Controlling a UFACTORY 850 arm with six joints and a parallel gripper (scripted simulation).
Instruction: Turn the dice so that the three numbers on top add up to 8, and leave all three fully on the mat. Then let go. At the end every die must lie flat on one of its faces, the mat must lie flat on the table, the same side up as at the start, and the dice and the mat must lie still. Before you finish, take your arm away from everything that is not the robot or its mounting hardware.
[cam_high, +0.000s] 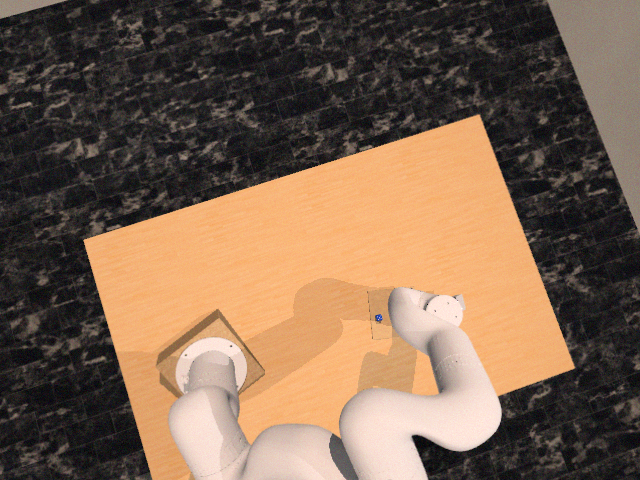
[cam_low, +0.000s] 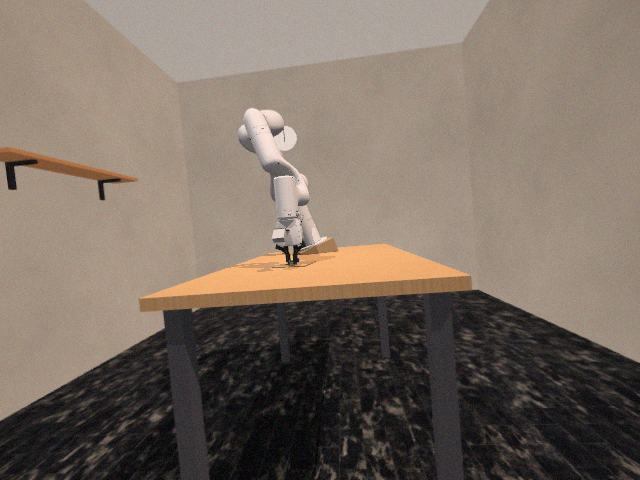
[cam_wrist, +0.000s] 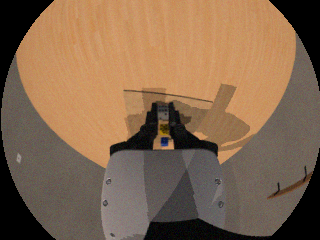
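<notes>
Now: hand 1 cm above the white die. Also, from my hand: tan mat (5 cm behind, 1 cm to the right, 3 cm below); blue die (10 cm behind, 1 cm to the right, 2 cm below); yellow die (5 cm behind, 1 cm to the right, 2 cm below).
</notes>
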